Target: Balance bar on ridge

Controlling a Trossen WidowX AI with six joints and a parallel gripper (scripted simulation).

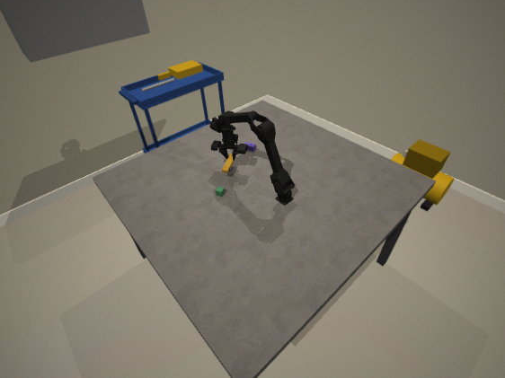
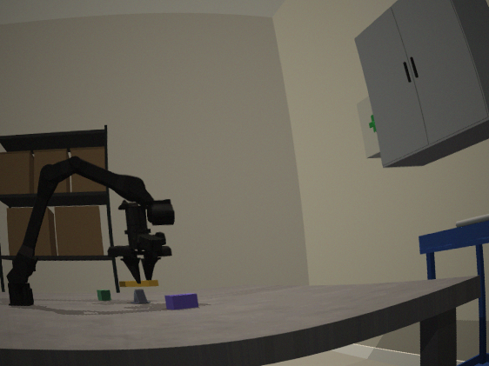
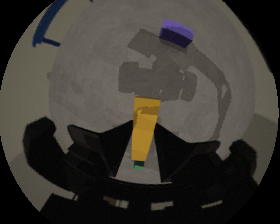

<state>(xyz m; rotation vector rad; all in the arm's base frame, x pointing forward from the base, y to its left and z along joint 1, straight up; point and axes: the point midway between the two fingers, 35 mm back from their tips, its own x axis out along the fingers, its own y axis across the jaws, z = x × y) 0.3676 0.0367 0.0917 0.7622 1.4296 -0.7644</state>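
My gripper tip is now 2 cm to the right of the yellow bar and 2 cm past it. Round my gripper tip: purple block 19 cm to the right, 7 cm ahead, 4 cm below; then green cube 17 cm to the left, 12 cm behind, 4 cm below.
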